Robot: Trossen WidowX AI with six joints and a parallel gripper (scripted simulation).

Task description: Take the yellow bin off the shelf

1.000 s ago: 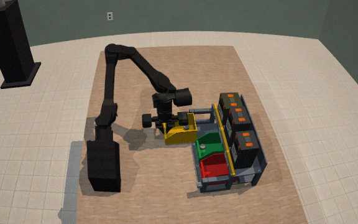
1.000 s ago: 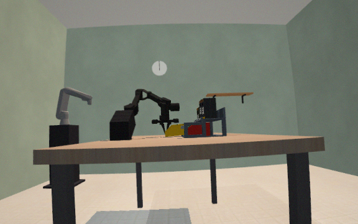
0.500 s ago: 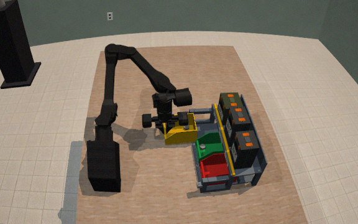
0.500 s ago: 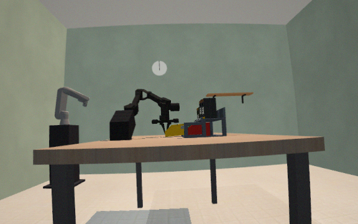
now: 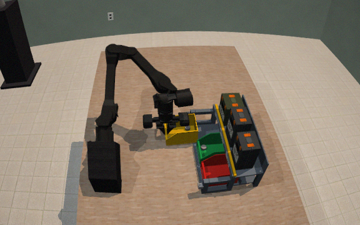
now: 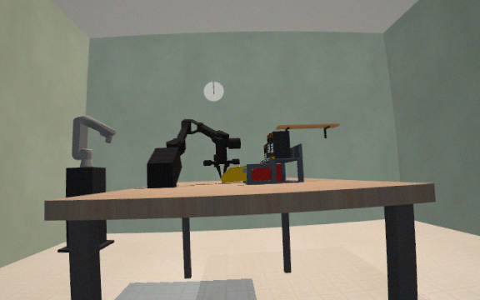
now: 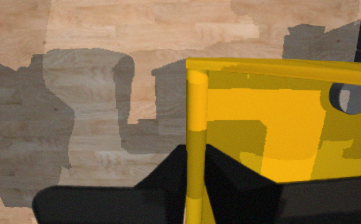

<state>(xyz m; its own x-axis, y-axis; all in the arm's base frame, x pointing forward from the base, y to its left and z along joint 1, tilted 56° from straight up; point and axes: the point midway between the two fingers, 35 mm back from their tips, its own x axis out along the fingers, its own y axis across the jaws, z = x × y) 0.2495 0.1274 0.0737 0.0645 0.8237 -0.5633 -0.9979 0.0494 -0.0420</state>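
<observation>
Now: hand 6 cm short of the yellow bin and 1 cm above it. The rest, counted from my hand: red bin: 22 cm to the right, 19 cm ahead, 2 cm below; yellow rail: 23 cm ahead, 11 cm to the right, 5 cm above; green bin: 19 cm ahead, 11 cm to the right, 2 cm below.
</observation>
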